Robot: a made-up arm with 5 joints. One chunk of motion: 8 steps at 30 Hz.
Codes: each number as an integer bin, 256 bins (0 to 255) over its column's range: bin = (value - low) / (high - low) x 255, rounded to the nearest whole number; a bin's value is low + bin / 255 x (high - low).
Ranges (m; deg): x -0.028..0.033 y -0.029..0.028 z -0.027..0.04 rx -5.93..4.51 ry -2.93..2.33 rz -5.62..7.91
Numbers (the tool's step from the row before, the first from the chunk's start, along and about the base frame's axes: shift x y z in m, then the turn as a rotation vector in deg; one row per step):
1: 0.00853 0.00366 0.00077 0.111 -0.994 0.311
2: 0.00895 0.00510 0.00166 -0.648 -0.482 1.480
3: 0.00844 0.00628 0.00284 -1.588 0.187 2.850
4: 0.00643 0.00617 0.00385 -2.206 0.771 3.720
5: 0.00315 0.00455 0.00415 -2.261 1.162 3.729
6: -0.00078 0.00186 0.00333 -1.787 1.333 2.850
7: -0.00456 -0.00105 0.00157 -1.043 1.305 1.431
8: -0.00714 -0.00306 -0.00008 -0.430 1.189 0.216
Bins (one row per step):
1: 153 146 106 148 94 112
2: 154 153 109 129 119 134
3: 152 158 114 106 151 160
4: 144 157 117 91 179 176
5: 130 150 119 90 198 176
6: 114 138 115 101 207 160
7: 98 125 109 119 205 133
8: 87 116 102 134 200 110

